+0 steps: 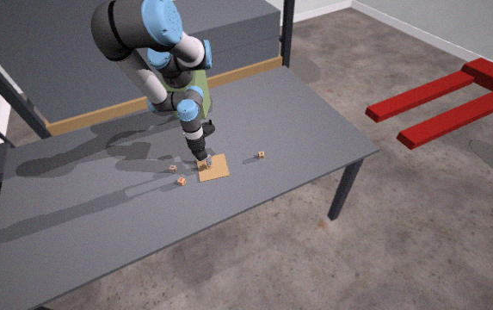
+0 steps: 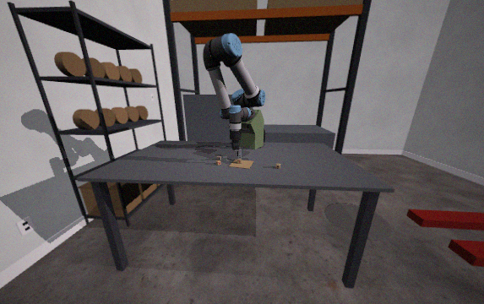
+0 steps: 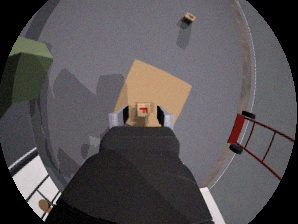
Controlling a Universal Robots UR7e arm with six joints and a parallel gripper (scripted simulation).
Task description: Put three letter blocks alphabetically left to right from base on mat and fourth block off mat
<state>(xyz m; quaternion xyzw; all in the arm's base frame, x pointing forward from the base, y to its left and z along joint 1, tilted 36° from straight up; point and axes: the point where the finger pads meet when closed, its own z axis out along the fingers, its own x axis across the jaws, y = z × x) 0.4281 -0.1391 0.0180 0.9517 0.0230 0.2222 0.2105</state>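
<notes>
Right now my hand is 20 mm short of the tan mat, 10 mm to the right of it and 60 mm above it.
</notes>
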